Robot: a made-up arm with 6 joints. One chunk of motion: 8 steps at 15 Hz.
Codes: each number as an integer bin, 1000 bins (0 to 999) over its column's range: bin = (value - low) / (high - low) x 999, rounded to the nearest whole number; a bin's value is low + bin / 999 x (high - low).
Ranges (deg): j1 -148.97..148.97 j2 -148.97..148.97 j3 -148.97..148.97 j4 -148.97..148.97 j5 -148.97..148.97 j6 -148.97..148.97
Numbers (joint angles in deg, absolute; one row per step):
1: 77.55 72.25 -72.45 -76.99 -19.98 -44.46
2: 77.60 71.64 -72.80 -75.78 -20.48 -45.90
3: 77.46 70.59 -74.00 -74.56 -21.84 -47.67
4: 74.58 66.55 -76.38 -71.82 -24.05 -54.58
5: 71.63 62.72 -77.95 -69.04 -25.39 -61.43
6: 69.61 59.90 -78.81 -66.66 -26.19 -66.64
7: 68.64 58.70 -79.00 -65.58 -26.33 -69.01
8: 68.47 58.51 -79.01 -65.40 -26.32 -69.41
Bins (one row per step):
1: 760 742 257 241 433 350
2: 760 740 255 245 431 346
3: 759 736 251 249 426 340
4: 750 723 243 259 419 316
5: 740 710 238 268 414 294
6: 733 700 235 276 412 276
7: 730 696 235 280 411 268
8: 729 696 235 280 411 267

